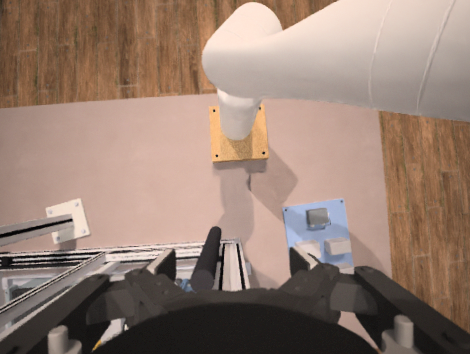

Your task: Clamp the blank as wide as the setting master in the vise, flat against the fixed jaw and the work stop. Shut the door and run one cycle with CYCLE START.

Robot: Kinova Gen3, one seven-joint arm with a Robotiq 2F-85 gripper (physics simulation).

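Frame: origin at the arm's base, x right, y back, z down, level; centimetres.
Seen in the pictures: gripper, fingertip midpoint: (232,261); arm's base, origin of the base link: (236,124).
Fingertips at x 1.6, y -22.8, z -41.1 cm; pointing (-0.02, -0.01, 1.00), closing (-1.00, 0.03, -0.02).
Offsets run from my fingertips to a thing's top centre. "spot": to the spot under its first point. Level surfaces: height alone.
My gripper (232,261) is open, with nothing between its fingers. A blue plate {dx -27.1, dy -12.3, dz +43.5 cm} (295,225) lies at the lower right, partly behind the right finger. On it are a dark grey metal block {dx -25.6, dy -3.4, dz +41.0 cm} (317,217) and pale blocks, among them one at the left (307,247) and one at the right (338,246). Which block is the blank or the setting master I cannot tell. A black bar handle {spot: dx +3.3, dy -4.2, dz +13.0 cm} (207,255) stands by the machine's metal frame {spot: dx -0.5, dy -10.4, dz +21.6 cm} (232,272), seen between the fingers. The vise cannot be made out, and CYCLE START does not show.
The white robot arm (325,55) crosses the upper right and stands on a wooden base plate (216,137). A white foot plate {spot: dx +43.9, dy -3.8, dz +43.5 cm} (80,215) with a metal profile (30,230) stands at the left. The enclosure's frame bars fill the lower left. Wooden floor (425,200) lies beyond the pinkish surface {dz +44.3 cm} (150,160).
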